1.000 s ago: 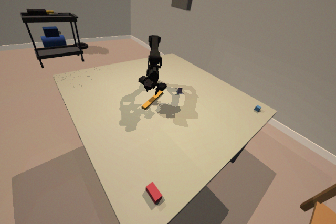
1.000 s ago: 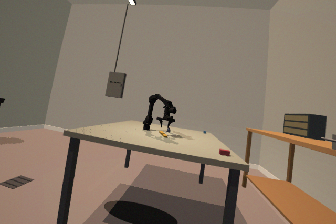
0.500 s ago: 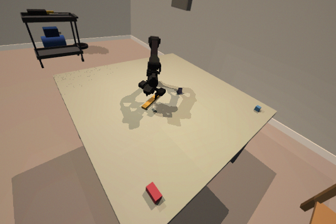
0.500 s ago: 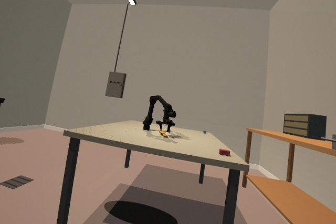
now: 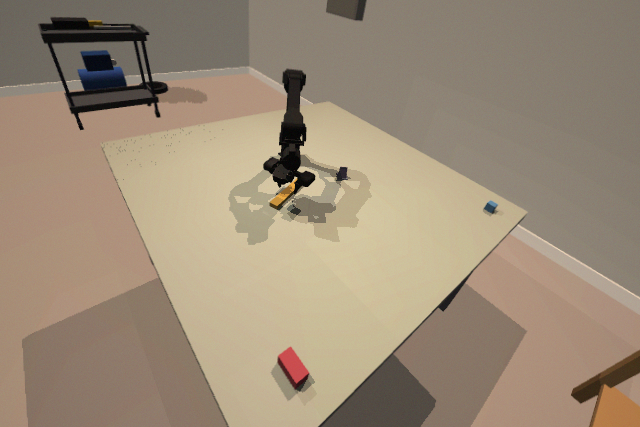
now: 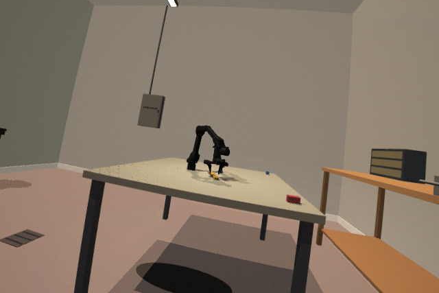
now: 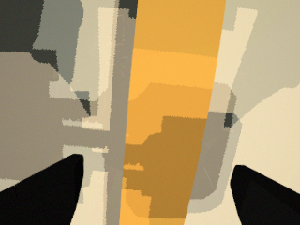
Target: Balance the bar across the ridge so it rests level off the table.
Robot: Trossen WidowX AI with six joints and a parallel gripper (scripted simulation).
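The bar lies 30 mm to the left of my gripper tip, 20 mm below it and 10 mm behind it. Round my gripper tip: red block (500 mm ahead, 330 mm to the right, 10 mm below); then blue cube (670 mm to the left, 500 mm ahead, 10 mm below).
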